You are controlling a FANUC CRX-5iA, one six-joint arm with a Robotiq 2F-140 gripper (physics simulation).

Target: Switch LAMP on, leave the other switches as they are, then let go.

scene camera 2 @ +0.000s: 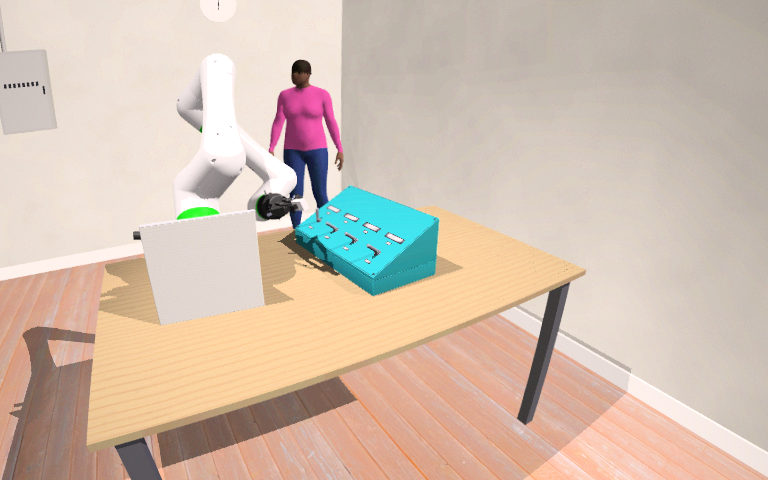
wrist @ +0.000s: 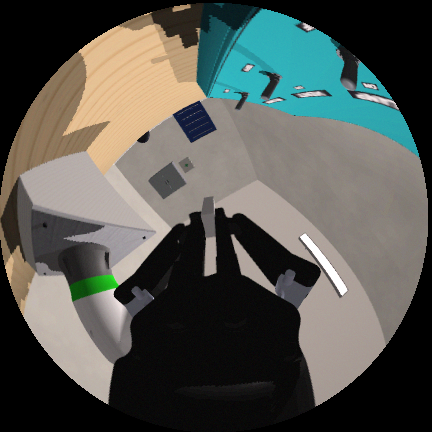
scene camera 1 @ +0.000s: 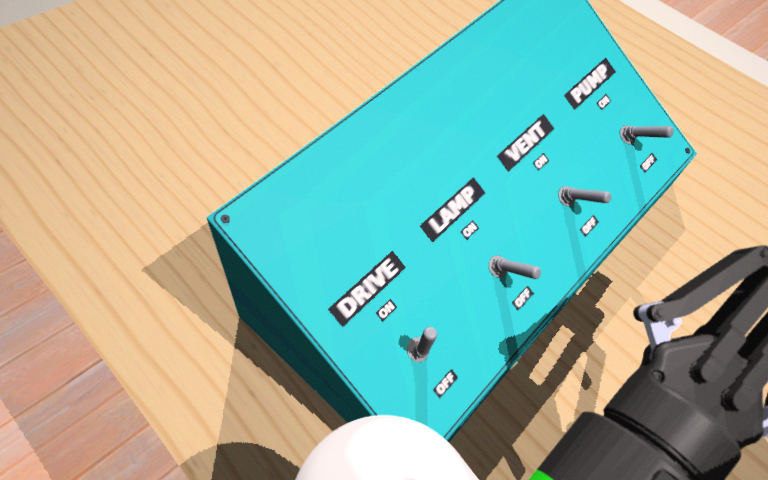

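Pixels of known places: gripper, fingertip midpoint: (scene camera 2: 304, 204) (wrist: 209, 205); arm's base, origin of the base link: (scene camera 2: 202, 247) (wrist: 83, 257).
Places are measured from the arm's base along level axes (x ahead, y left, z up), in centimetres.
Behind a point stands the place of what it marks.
Observation:
The teal switch panel (scene camera 1: 305, 226) @(y 19.8, x 59.8, z 0.5 cm) (scene camera 2: 390, 212) @(y -5.8, x 60.5, z 0.7 cm) (wrist: 295, 60) has four levers. The LAMP lever (scene camera 1: 518, 268) @(y 7.1, x 44.9, z -4.0 cm) (wrist: 349, 72) tilts toward its OFF label. The VENT lever (scene camera 1: 589, 196) @(y -4.7, x 44.8, z -4.1 cm) (wrist: 271, 86) @(y -4.7, x 45.0, z -4.7 cm) and the PUMP lever (scene camera 1: 651, 131) @(y -16.8, x 44.9, z -4.1 cm) (wrist: 242, 100) @(y -16.8, x 45.4, z -4.8 cm) also tilt toward OFF. The DRIVE lever (scene camera 1: 424, 341) @(y 19.3, x 46.1, z -2.6 cm) (scene camera 2: 318, 215) @(y 18.1, x 46.3, z -4.3 cm) points up toward ON. My gripper (scene camera 2: 299, 203) @(y -6.2, x 29.1, z 8.6 cm) (wrist: 209, 205) @(y -6.2, x 29.1, z 8.6 cm) is shut with nothing between its fingers. It hangs above and in front of the panel's lower edge, apart from the levers. In scene camera 1, part of its body shows at the right; its fingertips are out of frame.
The panel stands on a wooden table (scene camera 1: 113, 113) @(y 18.3, x 97.5, z -16.1 cm) (scene camera 2: 339, 333) @(y -34.8, x 22.8, z -16.1 cm). An upright white board (scene camera 2: 201, 271) @(y -9.6, x -3.0, z -2.7 cm) (wrist: 90, 182) @(y -6.9, x 13.2, z -8.0 cm) stands near the arm's base. The white arm (scene camera 2: 218, 124) @(y 6.7, x 9.4, z 31.9 cm) reaches over the table. A person in pink (scene camera 2: 305, 118) stands behind the table.

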